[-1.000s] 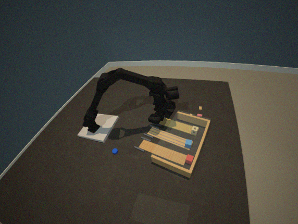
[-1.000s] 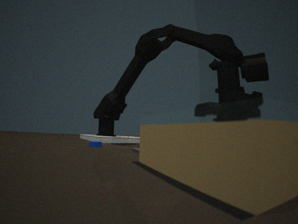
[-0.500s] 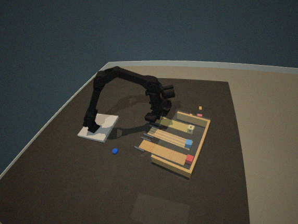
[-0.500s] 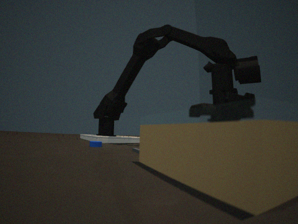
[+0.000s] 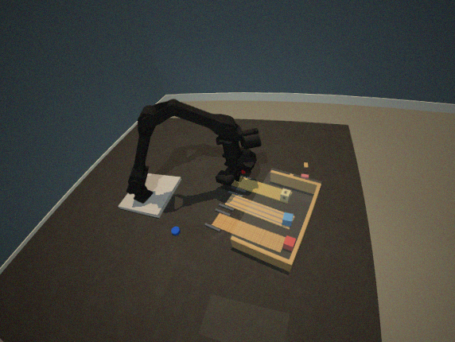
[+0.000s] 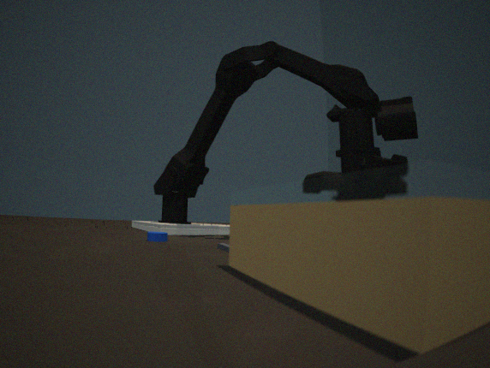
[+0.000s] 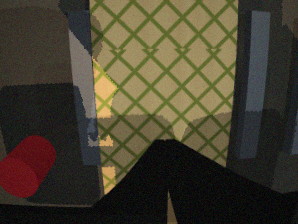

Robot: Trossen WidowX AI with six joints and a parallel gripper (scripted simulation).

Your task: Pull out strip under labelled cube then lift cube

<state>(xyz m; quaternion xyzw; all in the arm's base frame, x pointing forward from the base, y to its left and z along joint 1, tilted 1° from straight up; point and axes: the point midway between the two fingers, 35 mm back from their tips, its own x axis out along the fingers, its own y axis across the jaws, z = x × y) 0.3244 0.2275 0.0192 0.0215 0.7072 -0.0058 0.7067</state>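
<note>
My gripper tip is 6 cm to the right of the red peg and 1 cm below it. Also, from my gripper tip: pink block: 24 cm ahead, 12 cm to the left; then blue disc: 10 cm behind, 30 cm to the right.
</note>
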